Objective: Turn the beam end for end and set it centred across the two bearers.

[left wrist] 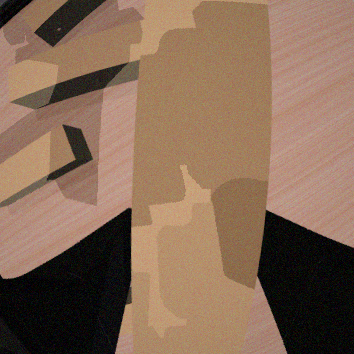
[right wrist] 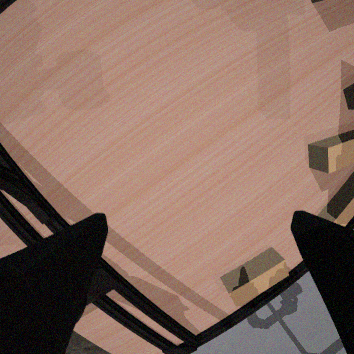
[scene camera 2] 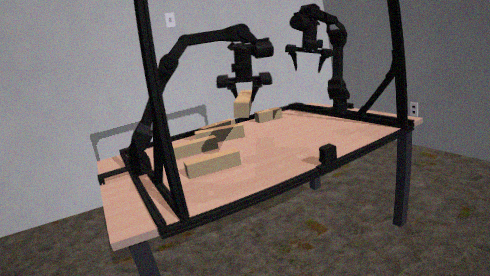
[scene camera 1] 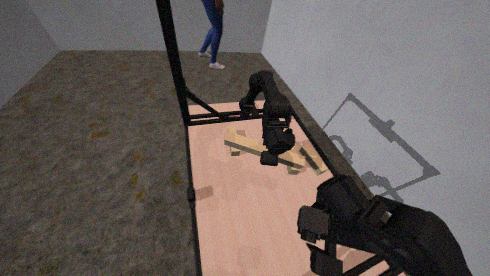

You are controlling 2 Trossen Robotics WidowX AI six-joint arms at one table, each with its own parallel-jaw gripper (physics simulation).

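Frame: origin at the left arm's base, x ahead, y left, z up, level; centimetres.
Where they show: left gripper, between the fingertips: [left wrist: 188, 214]; right gripper, between the fingertips: [right wrist: 201, 222] [scene camera 2: 307, 71]; left arm's base, origin of its link: [scene camera 2: 141, 172] [scene camera 1: 244, 114]; right arm's base, origin of its link: [scene camera 2: 340, 111].
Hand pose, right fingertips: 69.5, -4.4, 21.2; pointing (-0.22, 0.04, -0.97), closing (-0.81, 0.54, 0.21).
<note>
Things, the pixels of their top centre, and the offset from my right fingertips, as dx, dy, dz. Level surfaces: height alone.
- long wooden beam, centre of its top: [left wrist: 182, 338] [scene camera 2: 243, 93] [scene camera 1: 265, 146] -30.4, -0.7, -3.3
- short-looking block, centre of its top: [right wrist: 260, 283] [scene camera 2: 267, 110] -1.3, +31.2, -18.5
- wooden table, height of its surface: dz -23.2
The long wooden beam [scene camera 1: 242, 143] [scene camera 2: 243, 106] [left wrist: 205, 110] is held in the air, its near end facing scene camera 2. My left gripper [scene camera 2: 243, 96] [left wrist: 188, 214] is shut on it; in scene camera 1 the arm hides its fingers. Wooden blocks [scene camera 2: 212, 165] [scene camera 2: 196, 147] [scene camera 2: 235, 133] [left wrist: 30, 165] [left wrist: 32, 82] lie on the table below and beside the beam. I cannot tell which two are the bearers, and the beam and arm partly hide them in scene camera 1. My right gripper [scene camera 1: 316, 242] [scene camera 2: 308, 70] [right wrist: 201, 222] is open and empty, high above the table.
A short-looking block [scene camera 2: 268, 115] [right wrist: 257, 280] lies near the table's wall-side edge. Black rails and posts [scene camera 2: 165, 150] frame the wooden table [scene camera 2: 280, 145]. A small black box [scene camera 2: 327, 153] stands on the near rail. A person [scene camera 1: 214, 35] stands beyond the table.
</note>
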